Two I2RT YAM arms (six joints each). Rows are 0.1 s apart.
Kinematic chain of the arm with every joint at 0, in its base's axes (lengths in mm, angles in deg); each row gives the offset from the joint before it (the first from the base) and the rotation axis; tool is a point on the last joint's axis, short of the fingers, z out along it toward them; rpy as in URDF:
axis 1: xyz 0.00 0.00 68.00 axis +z
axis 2: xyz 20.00 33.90 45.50 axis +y
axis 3: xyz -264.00 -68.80 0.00 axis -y
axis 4: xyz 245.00 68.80 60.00 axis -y
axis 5: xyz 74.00 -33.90 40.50 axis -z
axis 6: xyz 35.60 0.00 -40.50 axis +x
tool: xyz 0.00 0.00 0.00 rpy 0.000 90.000 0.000
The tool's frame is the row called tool.
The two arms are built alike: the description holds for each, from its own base.
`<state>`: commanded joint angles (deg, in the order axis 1, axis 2, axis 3, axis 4, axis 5, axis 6); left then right.
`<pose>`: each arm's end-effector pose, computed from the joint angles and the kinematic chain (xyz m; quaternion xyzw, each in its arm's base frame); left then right.
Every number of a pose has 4 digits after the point. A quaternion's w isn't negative.
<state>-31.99 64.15 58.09 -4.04 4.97 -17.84 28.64 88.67 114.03 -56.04 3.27 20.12</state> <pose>0.2211 -0.1417 0.3657 0.1220 0.7566 -0.3004 0.5678 0.2676 0.1438 0.4807 -0.0504 0.8673 0.1816 0.4608</pose>
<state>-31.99 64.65 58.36 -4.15 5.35 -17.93 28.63 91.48 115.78 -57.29 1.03 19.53</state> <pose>0.2227 -0.1430 0.3650 0.1236 0.7582 -0.3022 0.5643 0.2789 0.1515 0.4732 -0.0654 0.8763 0.1875 0.4389</pose>
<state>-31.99 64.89 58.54 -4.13 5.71 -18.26 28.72 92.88 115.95 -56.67 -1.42 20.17</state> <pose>0.2235 -0.1438 0.3652 0.1234 0.7585 -0.3059 0.5621 0.2859 0.1576 0.4677 -0.0715 0.8783 0.2055 0.4256</pose>
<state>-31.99 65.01 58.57 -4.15 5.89 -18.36 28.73 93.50 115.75 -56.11 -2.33 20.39</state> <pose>0.2238 -0.1441 0.3648 0.1238 0.7590 -0.3072 0.5606 0.2897 0.1604 0.4643 -0.0737 0.8792 0.2119 0.4204</pose>
